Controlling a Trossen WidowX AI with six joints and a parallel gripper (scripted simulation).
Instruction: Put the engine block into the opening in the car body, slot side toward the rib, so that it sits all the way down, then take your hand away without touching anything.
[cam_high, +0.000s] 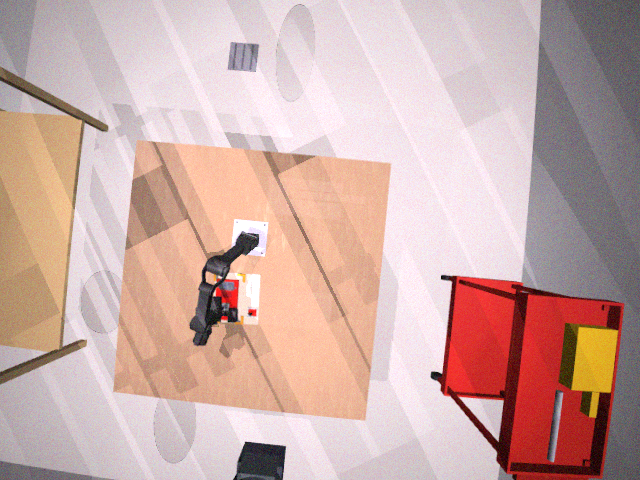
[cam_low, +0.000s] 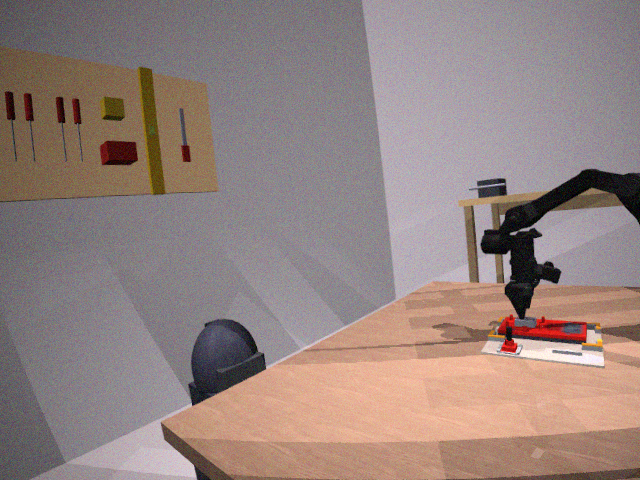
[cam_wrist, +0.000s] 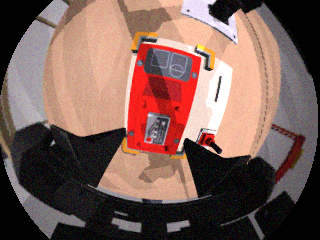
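Right now the engine block is 10 mm to the left of my gripper tip and 30 mm below it.
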